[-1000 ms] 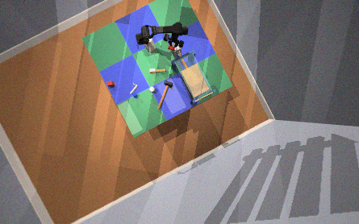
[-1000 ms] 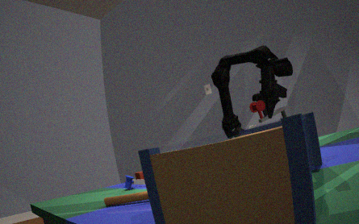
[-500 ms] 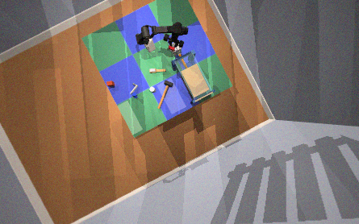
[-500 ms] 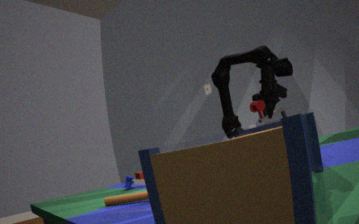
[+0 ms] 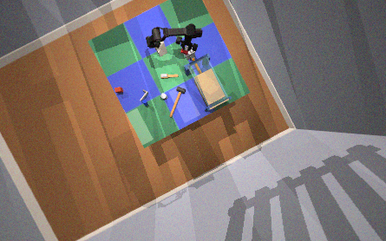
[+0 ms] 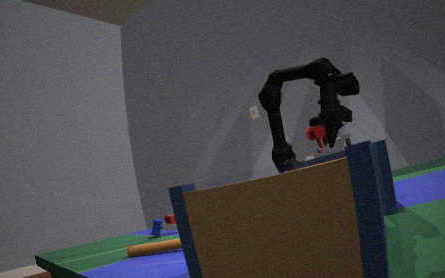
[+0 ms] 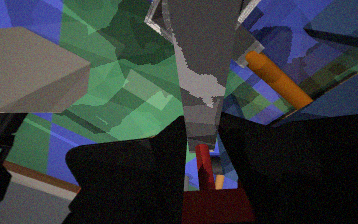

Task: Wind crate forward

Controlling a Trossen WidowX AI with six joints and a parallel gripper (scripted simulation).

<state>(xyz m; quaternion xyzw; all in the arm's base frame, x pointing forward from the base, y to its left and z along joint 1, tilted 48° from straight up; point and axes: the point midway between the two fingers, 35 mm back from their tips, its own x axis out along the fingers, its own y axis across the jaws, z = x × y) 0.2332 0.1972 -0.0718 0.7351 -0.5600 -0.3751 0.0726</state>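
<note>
Now: gripper tip 4 cm below the red grip, 3 cm to the left of it and 2 cm short of it. From my gripper tip the other things lie so: blue-framed guard cubby (36 cm ahead, 10 cm below, 3 cm to the left); winch (15 cm below, 6 cm behind, 5 cm to the left); blue piece (61 cm to the right, 15 cm below, 15 cm ahead).
</note>
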